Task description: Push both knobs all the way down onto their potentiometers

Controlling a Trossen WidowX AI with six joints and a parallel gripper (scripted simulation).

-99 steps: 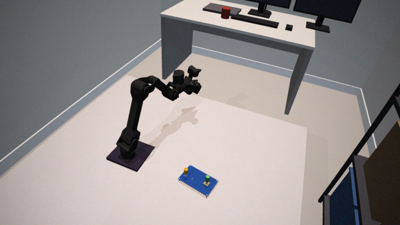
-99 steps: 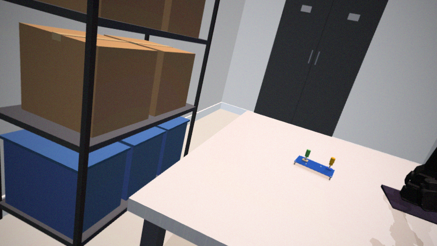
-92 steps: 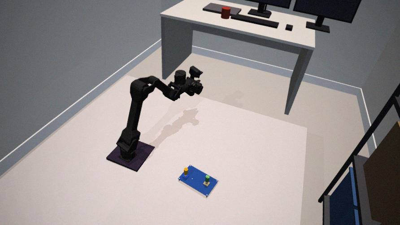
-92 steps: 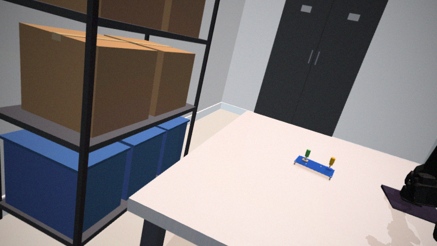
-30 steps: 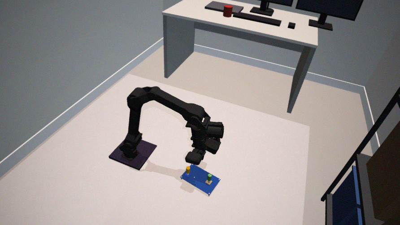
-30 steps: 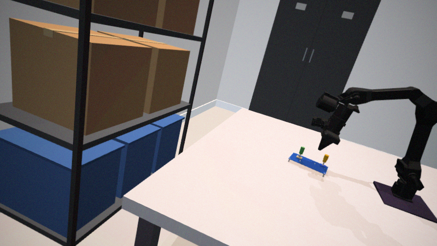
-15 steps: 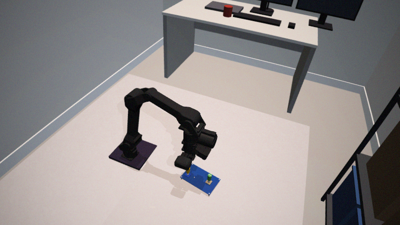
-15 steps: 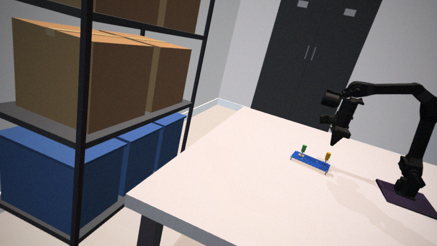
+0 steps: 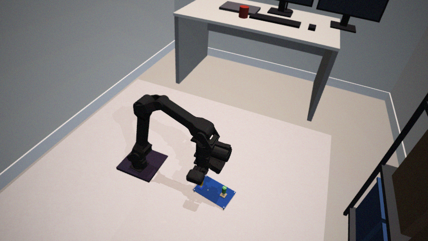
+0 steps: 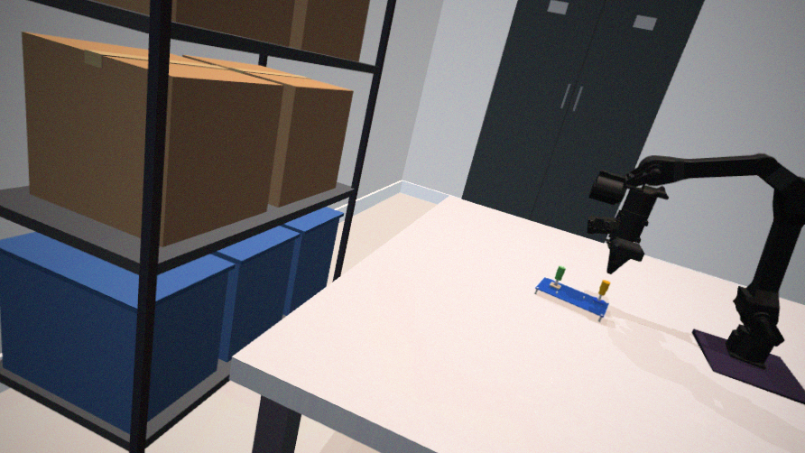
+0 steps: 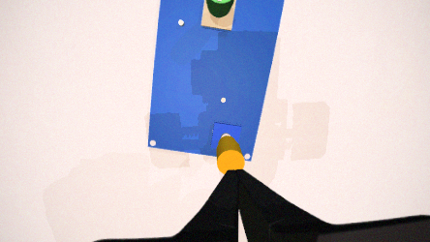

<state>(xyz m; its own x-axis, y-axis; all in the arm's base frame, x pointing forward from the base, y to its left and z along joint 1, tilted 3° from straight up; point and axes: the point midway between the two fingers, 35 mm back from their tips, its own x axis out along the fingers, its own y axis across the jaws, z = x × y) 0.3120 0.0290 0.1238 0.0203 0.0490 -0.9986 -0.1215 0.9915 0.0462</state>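
My gripper tip is 4 cm above the yellow knob. Round my gripper tip: green knob: 10 cm ahead, 1 cm to the left, 3 cm below.
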